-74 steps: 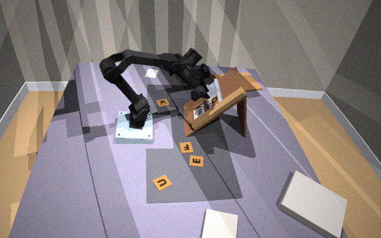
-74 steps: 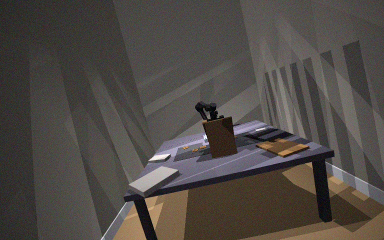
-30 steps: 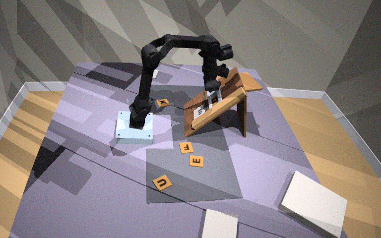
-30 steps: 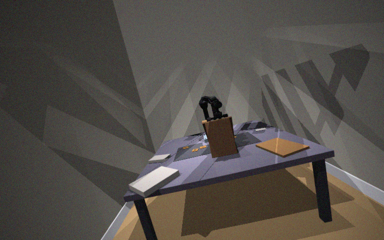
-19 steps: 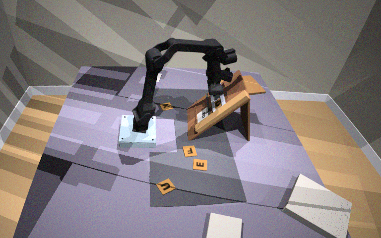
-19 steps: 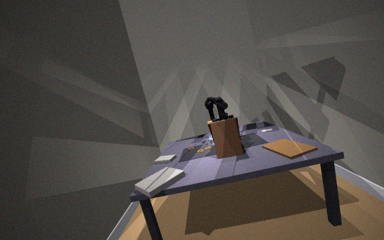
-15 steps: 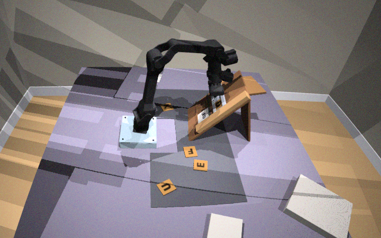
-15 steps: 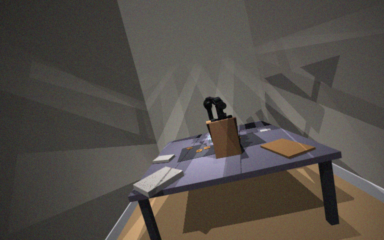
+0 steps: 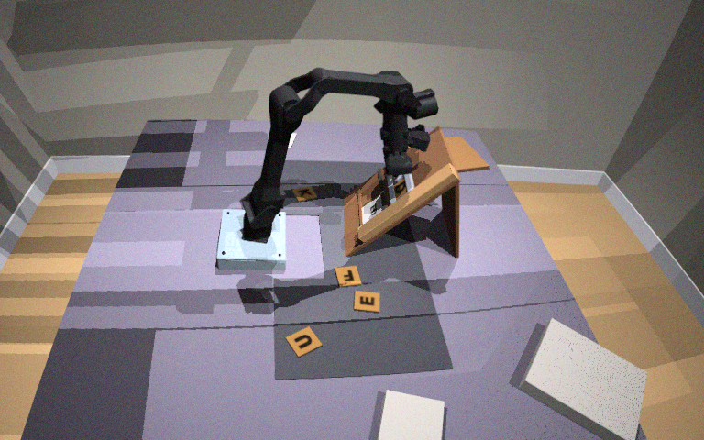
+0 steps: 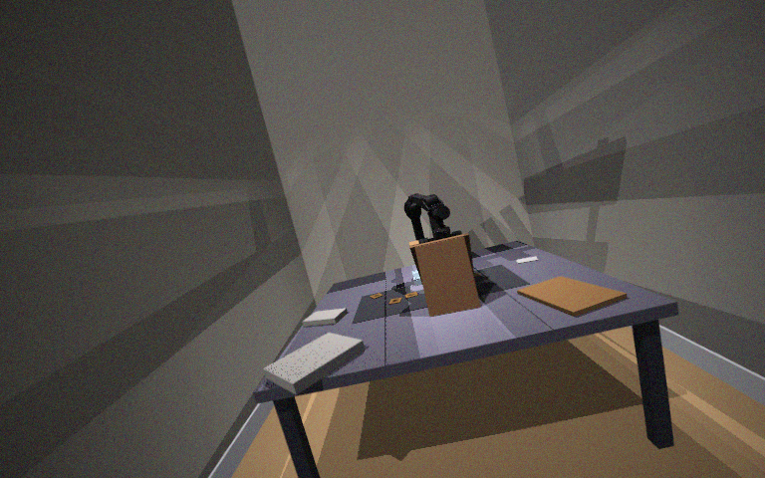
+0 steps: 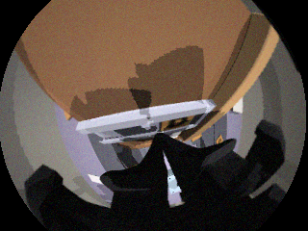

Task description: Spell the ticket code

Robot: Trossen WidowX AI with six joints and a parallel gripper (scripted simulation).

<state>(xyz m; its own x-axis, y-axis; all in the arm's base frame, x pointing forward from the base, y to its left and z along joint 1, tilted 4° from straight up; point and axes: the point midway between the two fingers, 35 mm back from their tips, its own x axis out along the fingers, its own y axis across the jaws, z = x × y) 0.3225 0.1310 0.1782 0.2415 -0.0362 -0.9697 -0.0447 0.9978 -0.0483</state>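
My gripper tip is now 9 cm above the white ticket, 4 cm to the left of it and 4 cm past it. The rest, counted from my gripper tip: white card 40 cm to the left, 34 cm behind, 18 cm below; then flat wooden slab 40 cm to the left, 22 cm ahead, 17 cm below; then dark grey mat 18 cm below, 14 cm behind, 9 cm to the right.
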